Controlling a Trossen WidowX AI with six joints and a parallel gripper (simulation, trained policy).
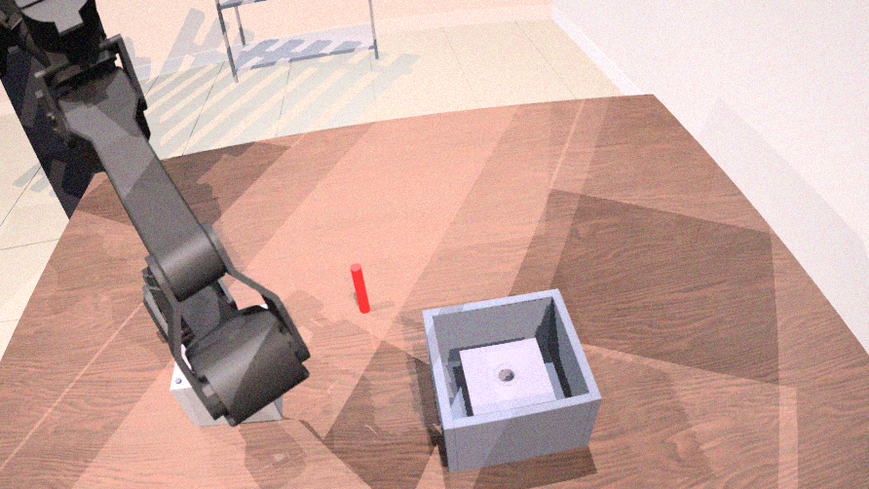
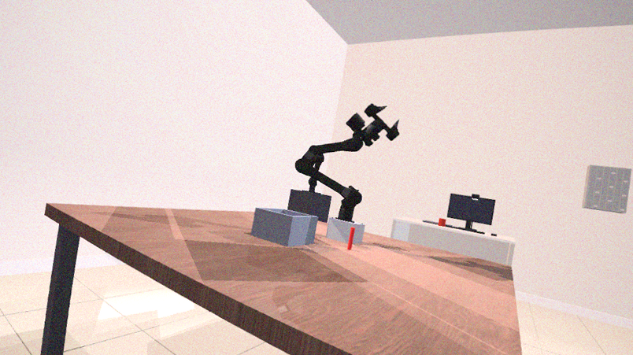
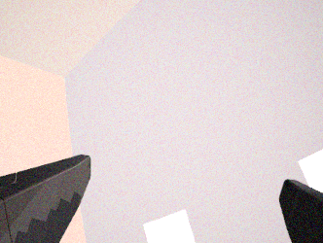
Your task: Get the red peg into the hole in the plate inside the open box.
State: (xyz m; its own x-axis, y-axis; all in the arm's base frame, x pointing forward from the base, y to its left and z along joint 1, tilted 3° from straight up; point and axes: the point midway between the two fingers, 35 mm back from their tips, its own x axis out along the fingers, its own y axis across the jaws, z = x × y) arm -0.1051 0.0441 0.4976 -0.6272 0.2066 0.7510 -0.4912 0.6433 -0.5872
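Now: the red peg 31 cm ahead of my gripper tip, 8 cm to the left of it and 56 cm below it. Round my gripper tip: grey box: 49 cm ahead, 9 cm to the right, 57 cm below.
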